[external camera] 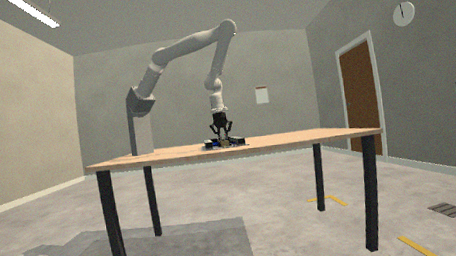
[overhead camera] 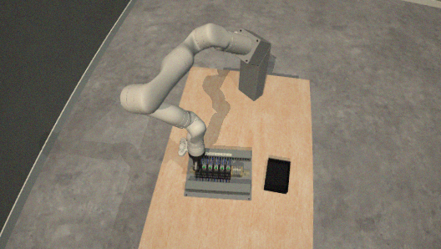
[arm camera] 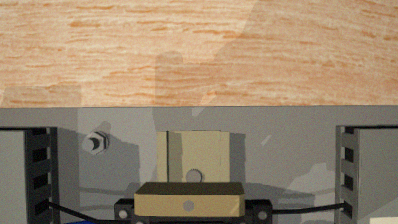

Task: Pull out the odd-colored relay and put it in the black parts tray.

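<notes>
Now: the relay 10 mm below my hand. Also, from my hand: grey relay panel (100 mm to the left, 40 mm below, 30 mm ahead); black parts tray (360 mm to the left, 130 mm ahead, 40 mm below).
</notes>
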